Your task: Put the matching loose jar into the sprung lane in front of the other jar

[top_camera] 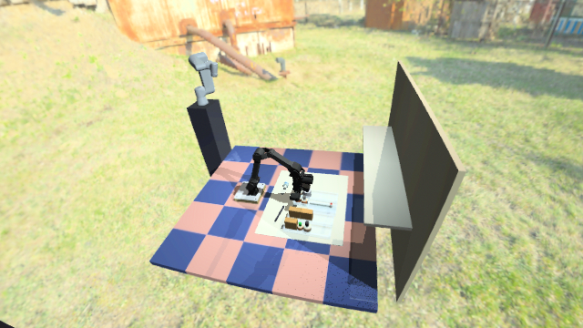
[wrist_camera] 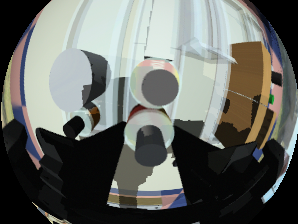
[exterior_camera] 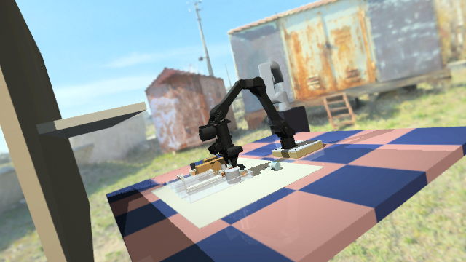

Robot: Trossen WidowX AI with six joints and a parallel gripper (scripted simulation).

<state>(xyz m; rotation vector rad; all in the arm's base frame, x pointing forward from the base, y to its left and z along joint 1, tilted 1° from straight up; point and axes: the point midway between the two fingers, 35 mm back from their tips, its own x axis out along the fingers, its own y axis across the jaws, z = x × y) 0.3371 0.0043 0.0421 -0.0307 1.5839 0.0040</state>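
Now: gripper tip 150 mm short of the clear lane tray, 20 mm to the left of it and 20 mm above it. Also, from my gripper tip: thin black stick: 130 mm to the right, 90 mm behind, 30 mm below; then shelf wall: 610 mm ahead, 360 mm above, 60 mm to the left.
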